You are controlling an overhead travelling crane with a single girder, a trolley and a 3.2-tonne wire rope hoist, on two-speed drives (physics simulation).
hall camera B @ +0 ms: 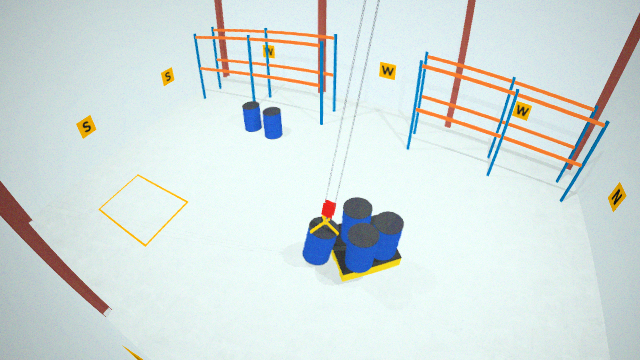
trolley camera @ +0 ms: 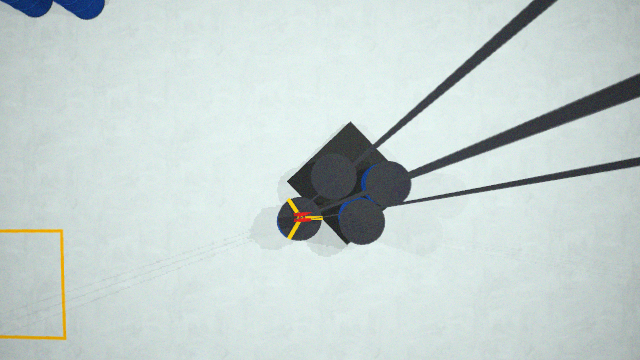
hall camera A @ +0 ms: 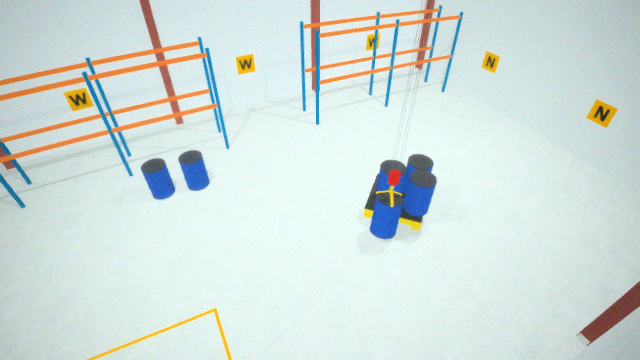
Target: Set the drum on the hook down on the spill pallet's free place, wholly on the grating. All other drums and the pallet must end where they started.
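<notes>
The blue drum on the hook (hall camera A: 384, 221) (hall camera B: 318, 248) (trolley camera: 308, 231) hangs upright, its lid over the lower left edge of the spill pallet in the trolley view. Its height is hard to judge. My gripper (hall camera A: 391, 194) (hall camera B: 325, 226) (trolley camera: 301, 218), a yellow three-armed grab under the red hook block, is shut on its top. The spill pallet (hall camera A: 410, 223) (hall camera B: 372, 268) (trolley camera: 351, 136) has a dark grating and yellow base. It bears three blue drums, one (hall camera A: 420, 195) (hall camera B: 361, 252) (trolley camera: 362, 221) close right of the hanging drum. Bare grating shows at the pallet's upper corner in the trolley view.
Two more blue drums (hall camera A: 158, 180) (hall camera A: 194, 171) (hall camera B: 252, 117) (hall camera B: 273, 123) stand near a rack (hall camera A: 116, 130) (hall camera B: 321, 85). Another rack (hall camera A: 317, 80) (hall camera B: 413, 115) stands along the W wall. A yellow outlined square (hall camera A: 152, 334) (hall camera B: 162, 188) (trolley camera: 63, 285) is marked on the floor.
</notes>
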